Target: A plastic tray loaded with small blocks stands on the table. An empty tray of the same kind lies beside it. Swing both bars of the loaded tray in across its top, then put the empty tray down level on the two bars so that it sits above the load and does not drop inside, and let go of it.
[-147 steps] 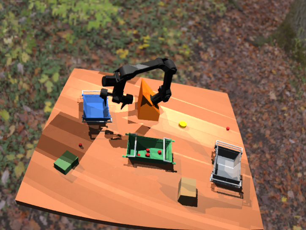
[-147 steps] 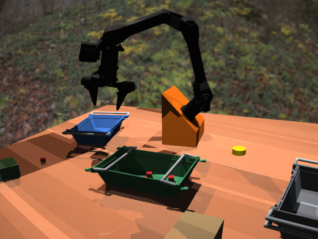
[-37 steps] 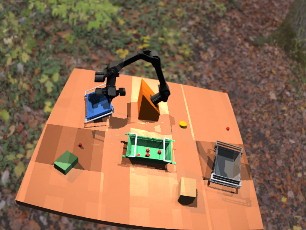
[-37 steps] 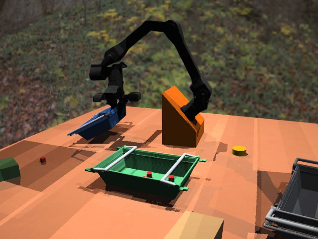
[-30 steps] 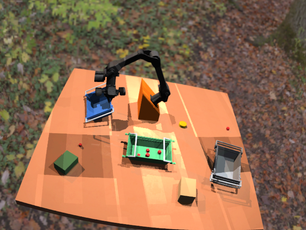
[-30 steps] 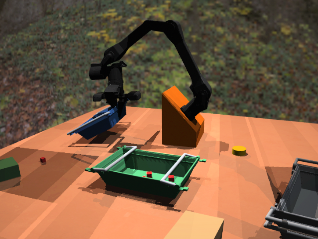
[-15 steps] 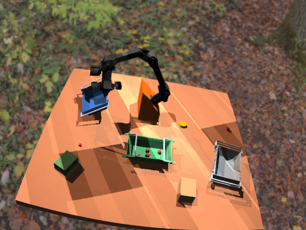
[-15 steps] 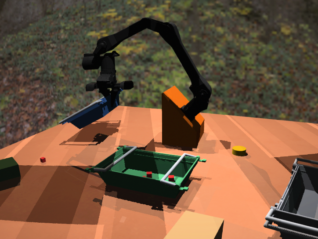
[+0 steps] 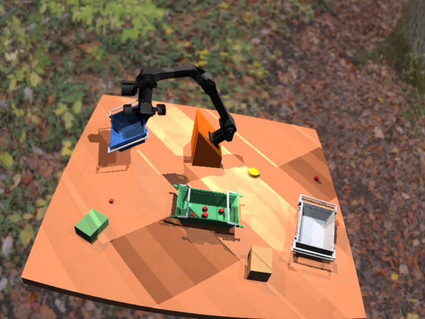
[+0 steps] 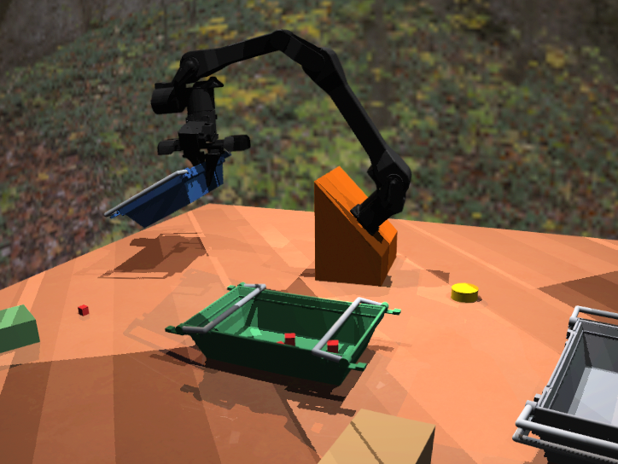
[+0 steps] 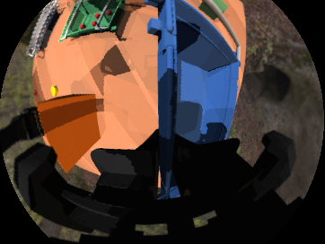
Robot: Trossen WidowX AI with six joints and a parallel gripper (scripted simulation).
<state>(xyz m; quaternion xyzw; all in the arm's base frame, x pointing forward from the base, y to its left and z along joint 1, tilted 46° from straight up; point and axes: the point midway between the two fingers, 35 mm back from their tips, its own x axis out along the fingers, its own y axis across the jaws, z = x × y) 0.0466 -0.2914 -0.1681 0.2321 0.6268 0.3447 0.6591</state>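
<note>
Now: gripper tip 70 mm to the left of the blue tray and 10 mm short of it. The rest, counted from my gripper tip: yellow disc: 530 mm to the left, 160 mm below, 40 mm ahead; tan box: 590 mm ahead, 490 mm to the left, 140 mm below; green box: 480 mm ahead, 150 mm to the right, 150 mm below.
</note>
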